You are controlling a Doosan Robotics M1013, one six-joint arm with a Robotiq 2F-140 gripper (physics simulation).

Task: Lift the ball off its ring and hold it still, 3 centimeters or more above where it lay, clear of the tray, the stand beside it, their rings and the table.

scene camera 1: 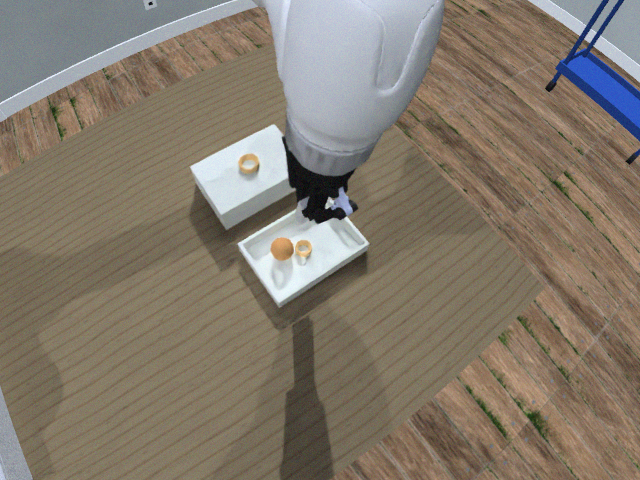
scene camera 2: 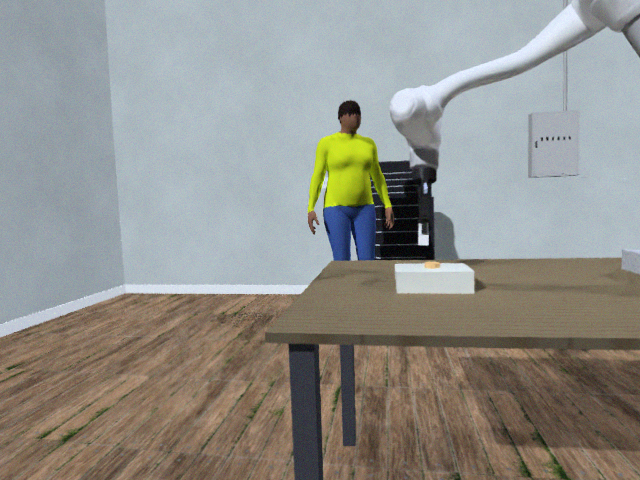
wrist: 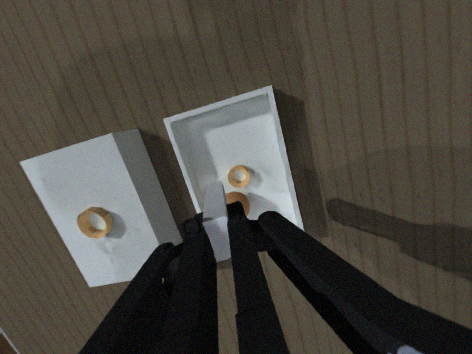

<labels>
same spot on white stand: (scene camera 1: 246, 177) = (wrist: 119, 229)
</labels>
